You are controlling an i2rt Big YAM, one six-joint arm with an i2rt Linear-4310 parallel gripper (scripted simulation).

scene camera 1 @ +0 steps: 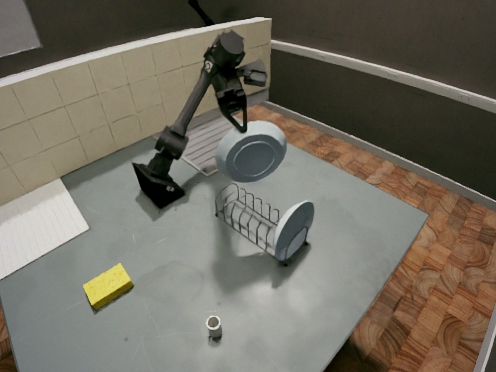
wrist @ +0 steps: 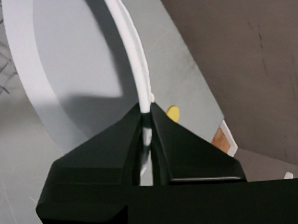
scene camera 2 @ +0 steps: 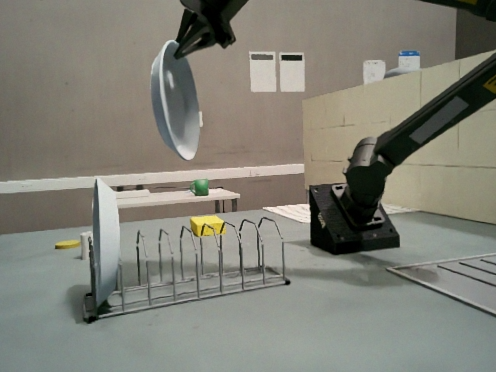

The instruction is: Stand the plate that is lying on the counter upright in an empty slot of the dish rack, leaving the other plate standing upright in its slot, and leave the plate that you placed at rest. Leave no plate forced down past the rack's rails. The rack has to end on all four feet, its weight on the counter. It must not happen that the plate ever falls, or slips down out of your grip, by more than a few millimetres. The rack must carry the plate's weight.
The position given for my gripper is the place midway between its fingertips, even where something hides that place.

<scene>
In view: my gripper point(scene camera 2: 173, 56), a pale blue plate point(scene camera 2: 173, 92) and a pale blue plate point(scene camera 2: 105, 243).
My gripper also shows in scene camera 1 point(scene camera 1: 244, 132) and in the wrist view point(wrist: 146, 111).
</scene>
